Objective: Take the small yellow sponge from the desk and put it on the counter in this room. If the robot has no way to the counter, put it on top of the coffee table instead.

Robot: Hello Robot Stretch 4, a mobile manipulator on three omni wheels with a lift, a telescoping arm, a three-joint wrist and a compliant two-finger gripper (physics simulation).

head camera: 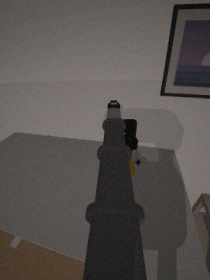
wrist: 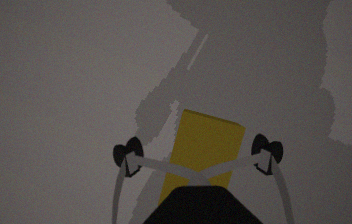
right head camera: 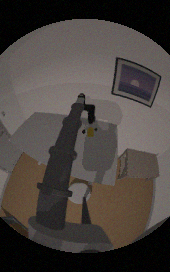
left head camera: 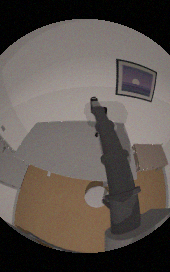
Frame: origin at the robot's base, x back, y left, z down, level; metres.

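Seen in the pictures: gripper, fingertip midpoint: [wrist: 196, 148] [right head camera: 89, 131]; robot's base, origin of the base link: [right head camera: 78, 192] [left head camera: 95, 195].
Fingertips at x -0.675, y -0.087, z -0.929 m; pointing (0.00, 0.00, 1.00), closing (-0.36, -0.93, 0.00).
Offsets run from my fingertips to a thing's top centre. "*": to the spot under its first point. Level surfaces: height alone.
The small yellow sponge @(dx +0.009, dy -0.007, dz -0.039 m) [head camera: 132, 167] [right head camera: 90, 133] [wrist: 207, 137] lies flat on the grey desk @(dz +0.006 m) [head camera: 55, 180] [left head camera: 60, 145] [right head camera: 42, 135], slightly turned in the wrist view. My gripper [right head camera: 89, 130] [wrist: 196, 148] is open above the sponge. Its two dark fingertips stand wide apart, one on each side of the sponge and clear of it. The near end of the sponge is hidden behind the gripper body in the wrist view. The arm hides part of the sponge in the head camera view and hides it in the left head camera view. I cannot make out a counter.
A beige box-like piece of furniture @(* dx +0.266, dy -1.072, dz +0.506 m) [left head camera: 151, 157] [right head camera: 142, 164] stands right of the desk. A round white object [left head camera: 94, 197] [right head camera: 80, 193] is at the desk's near side over the brown floor @(dz +0.956 m) [left head camera: 55, 215] [right head camera: 117, 210]. The wall with a framed picture [head camera: 167, 55] [left head camera: 136, 80] [right head camera: 135, 83] rises behind the desk.
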